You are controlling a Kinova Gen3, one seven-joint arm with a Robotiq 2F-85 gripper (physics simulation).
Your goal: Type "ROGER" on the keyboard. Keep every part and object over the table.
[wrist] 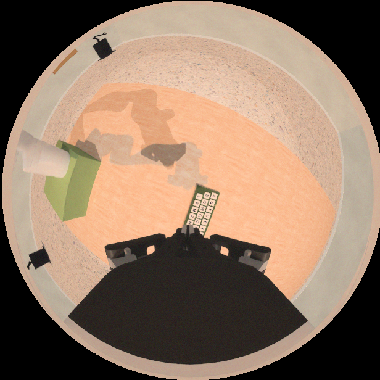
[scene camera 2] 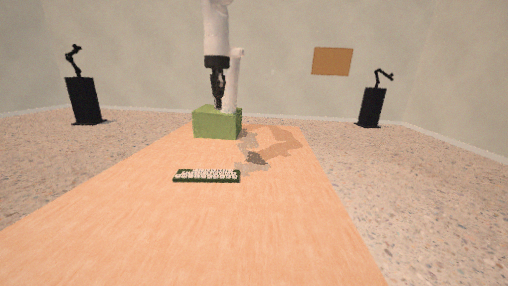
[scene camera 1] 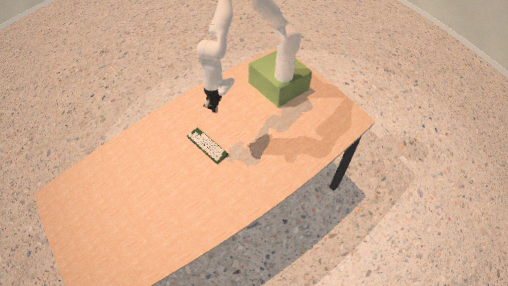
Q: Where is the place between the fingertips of my gripper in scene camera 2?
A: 218,109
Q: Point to a keyboard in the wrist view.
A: At 203,202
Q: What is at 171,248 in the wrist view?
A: My gripper.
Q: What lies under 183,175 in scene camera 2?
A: A keyboard.
